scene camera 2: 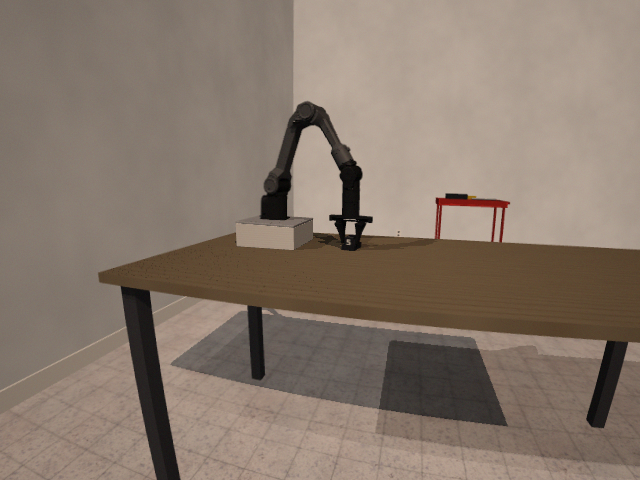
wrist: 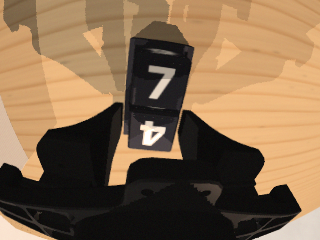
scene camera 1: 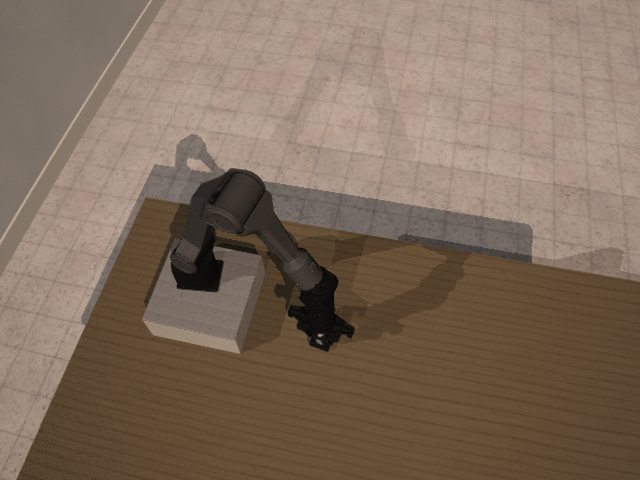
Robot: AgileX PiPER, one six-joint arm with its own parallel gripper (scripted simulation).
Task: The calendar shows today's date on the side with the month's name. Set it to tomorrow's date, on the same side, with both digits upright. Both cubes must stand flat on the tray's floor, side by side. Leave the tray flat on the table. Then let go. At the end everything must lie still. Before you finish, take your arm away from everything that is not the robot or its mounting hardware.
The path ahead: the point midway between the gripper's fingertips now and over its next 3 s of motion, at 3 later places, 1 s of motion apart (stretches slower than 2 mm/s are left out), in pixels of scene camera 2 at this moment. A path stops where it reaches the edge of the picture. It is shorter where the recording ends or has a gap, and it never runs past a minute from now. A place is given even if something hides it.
My gripper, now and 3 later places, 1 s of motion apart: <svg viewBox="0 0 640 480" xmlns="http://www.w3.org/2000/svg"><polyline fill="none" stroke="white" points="350,243 350,213 361,214 361,237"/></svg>
